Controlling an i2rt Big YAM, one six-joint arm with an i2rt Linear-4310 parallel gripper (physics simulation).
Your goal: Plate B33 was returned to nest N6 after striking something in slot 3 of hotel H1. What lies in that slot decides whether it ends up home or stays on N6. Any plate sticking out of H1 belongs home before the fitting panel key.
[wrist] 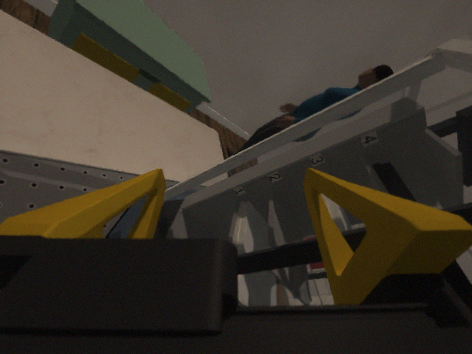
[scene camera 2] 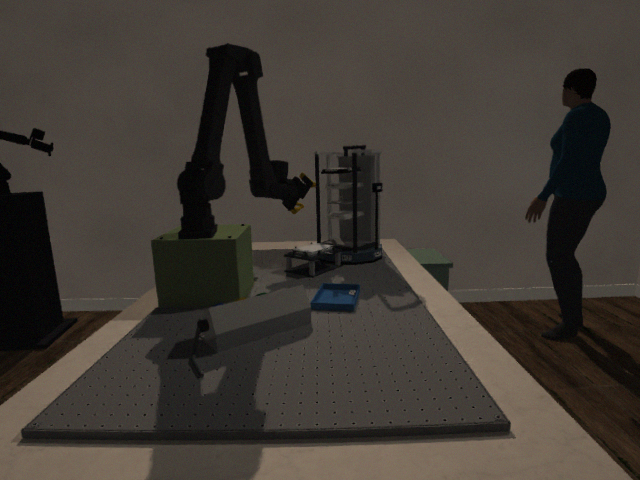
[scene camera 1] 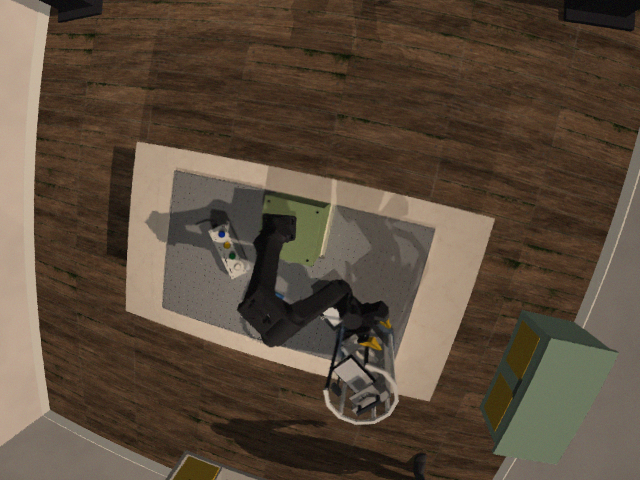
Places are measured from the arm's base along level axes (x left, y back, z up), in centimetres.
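Pixels of known places: gripper, fingertip midpoint: (wrist: 234, 176) (scene camera 2: 309, 195) (scene camera 1: 385, 338); arm's base, link origin: (scene camera 2: 199, 234) (scene camera 1: 279, 226).
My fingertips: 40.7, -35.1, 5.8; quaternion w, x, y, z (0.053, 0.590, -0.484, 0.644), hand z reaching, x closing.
Observation:
For each thing: its top centre in the pictures, then the offset to it from my fingertips, as dx, dy, dz. "pt": a spot on its surface instead. Level surfaces: height alone.
- Hotel H1, top centre: (scene camera 1: 359, 400) (scene camera 2: 348, 145) -6.6, -13.6, +17.7
- pale plate, top centre: (scene camera 2: 313, 247) (scene camera 1: 332, 309) -20.9, +1.9, -15.6
- key panel, top centre: (scene camera 2: 255, 293) (scene camera 1: 223, 254) -66.8, +20.3, -14.6
- blue tray, top centre: (scene camera 2: 336, 292) (scene camera 1: 263, 299) -51.5, +0.1, -21.2
- perforated board, surface height: dz -23.0
- dark hooked piece, surface spot: (scene camera 2: 199, 356) pt -76.7, +31.2, -23.0
My gripper (scene camera 1: 378, 333) (scene camera 2: 305, 194) (wrist: 234, 176) is open and empty, tilted beside hotel H1. Hotel H1 (scene camera 2: 364, 206) (wrist: 345, 152) is a tall clear tower with dark posts and a grey panel, numbered 1 to 4 in the wrist view. Pale shelves or plates show inside it. My right finger partly covers the area below 3 and 4, so I cannot tell what lies in slot 3. A small red patch (wrist: 316, 266) shows low behind that finger. A pale plate (scene camera 1: 330, 315) (scene camera 2: 312, 248) lies on a low legged stand; no N6 label is readable. The key panel (scene camera 1: 216, 237) (scene camera 2: 261, 315) has blue, yellow, green and white keys.
A blue tray (scene camera 1: 279, 296) (scene camera 2: 336, 304) sits on the perforated board (scene camera 2: 330, 382). The green base block (scene camera 1: 305, 211) (scene camera 2: 199, 268) carries the arm. A dark hooked piece (scene camera 2: 199, 356) is beside the panel. A person (scene camera 2: 578, 149) (wrist: 327, 102) stands beyond the table. A green cabinet (scene camera 1: 563, 392) (wrist: 135, 40) stands farther off.

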